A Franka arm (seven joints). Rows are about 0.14 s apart.
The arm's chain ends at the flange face. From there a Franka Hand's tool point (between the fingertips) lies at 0.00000 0.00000 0.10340 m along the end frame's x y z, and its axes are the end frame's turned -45 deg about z.
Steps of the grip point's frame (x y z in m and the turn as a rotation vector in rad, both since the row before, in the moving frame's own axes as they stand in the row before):
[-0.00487, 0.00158, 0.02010, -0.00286, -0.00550, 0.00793]
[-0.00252, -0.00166, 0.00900, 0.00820, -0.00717, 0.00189]
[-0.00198, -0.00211, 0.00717, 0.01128, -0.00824, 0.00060]
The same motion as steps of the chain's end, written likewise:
[-0.00213, 0.00395, 0.02010, -0.00591, -0.00187, 0.00793]
[-0.00183, 0.00068, 0.00901, 0.00073, -0.01087, 0.00189]
[-0.00146, 0.00013, 0.00718, 0.00215, -0.01380, 0.00060]

